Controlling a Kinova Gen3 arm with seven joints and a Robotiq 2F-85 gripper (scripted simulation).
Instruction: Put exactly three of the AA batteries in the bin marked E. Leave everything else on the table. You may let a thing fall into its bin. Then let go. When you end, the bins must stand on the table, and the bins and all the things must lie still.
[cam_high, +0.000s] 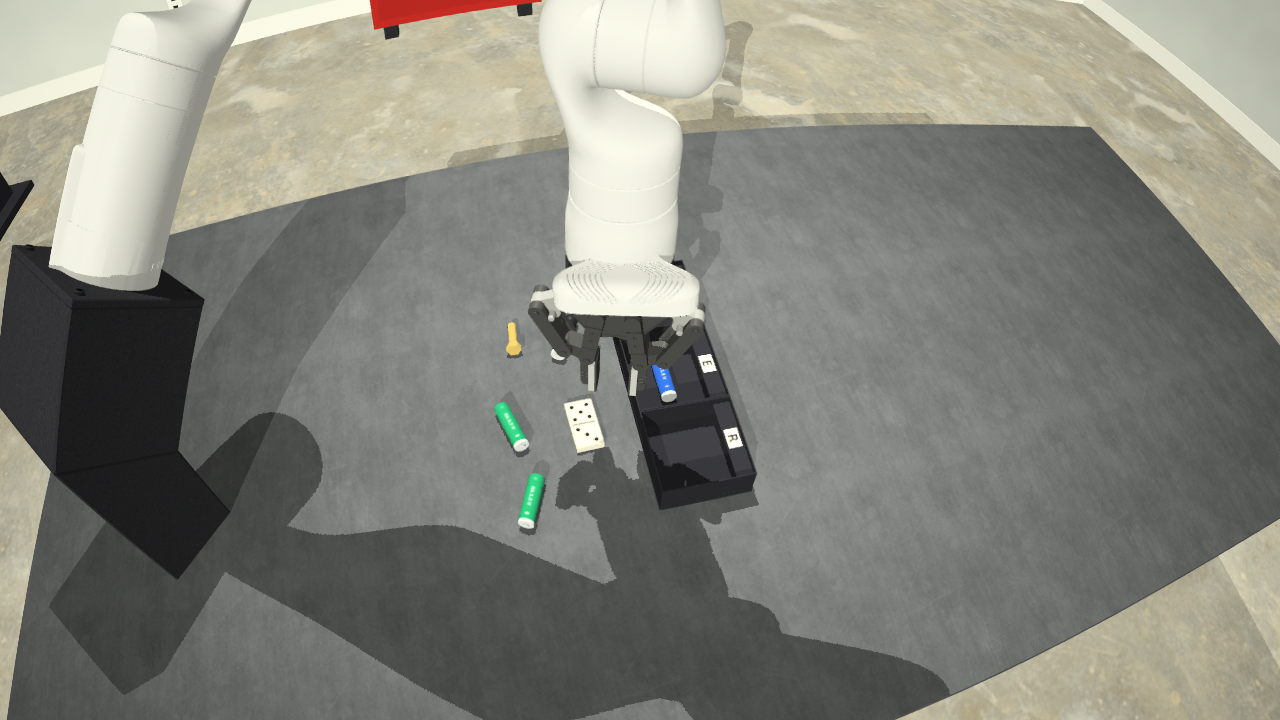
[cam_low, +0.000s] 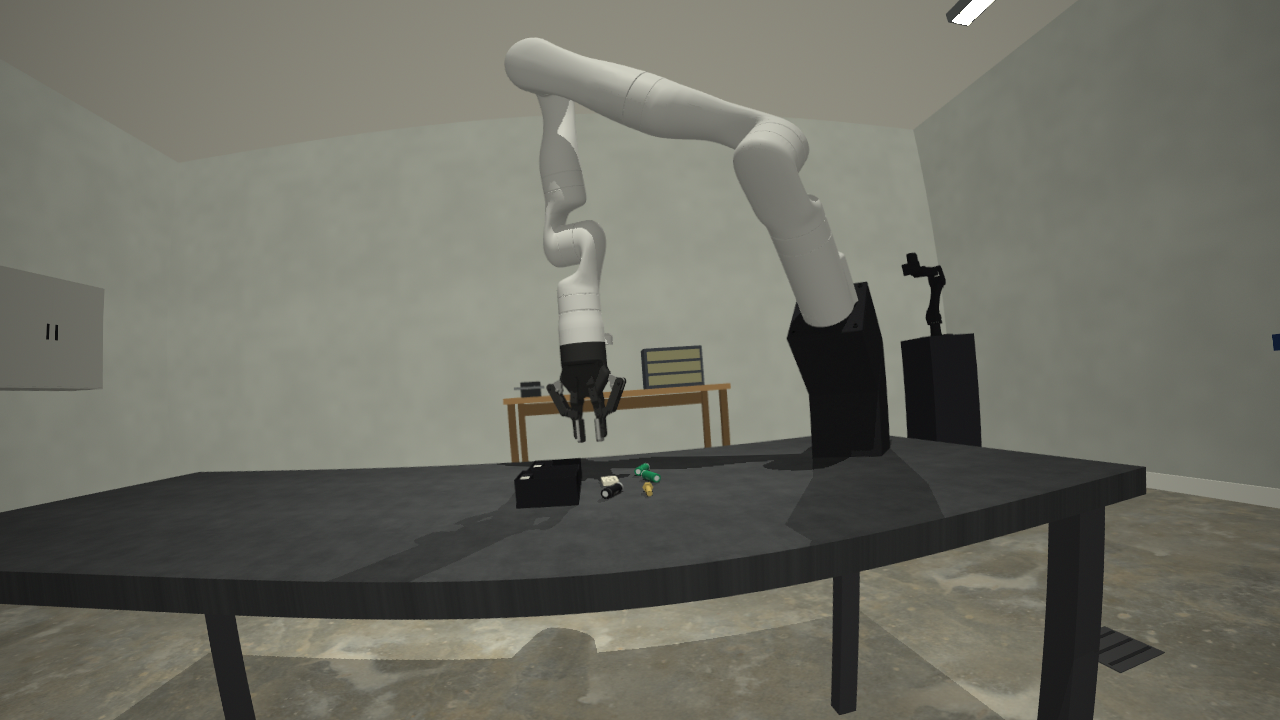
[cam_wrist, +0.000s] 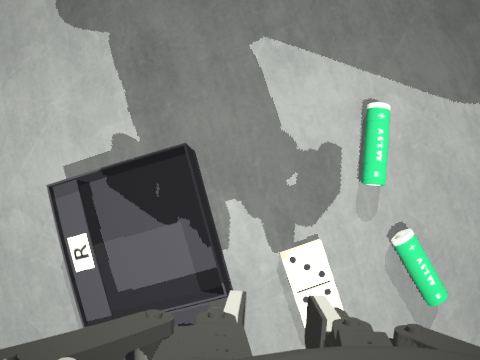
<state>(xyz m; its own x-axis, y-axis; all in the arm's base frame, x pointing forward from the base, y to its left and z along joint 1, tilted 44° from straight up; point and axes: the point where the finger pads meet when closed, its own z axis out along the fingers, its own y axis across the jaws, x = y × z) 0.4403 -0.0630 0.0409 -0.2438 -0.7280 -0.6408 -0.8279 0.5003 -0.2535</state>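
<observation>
My gripper is now 70 mm above the black bin marked E, 60 mm short of it and 40 mm to the right of it. From my hand the other things lie so: white domino (80 mm below, 30 mm behind, 10 mm to the left); blue AA battery (70 mm below, 50 mm ahead, 40 mm to the left); black AA battery (110 mm to the left, 80 mm below, 30 mm behind).
</observation>
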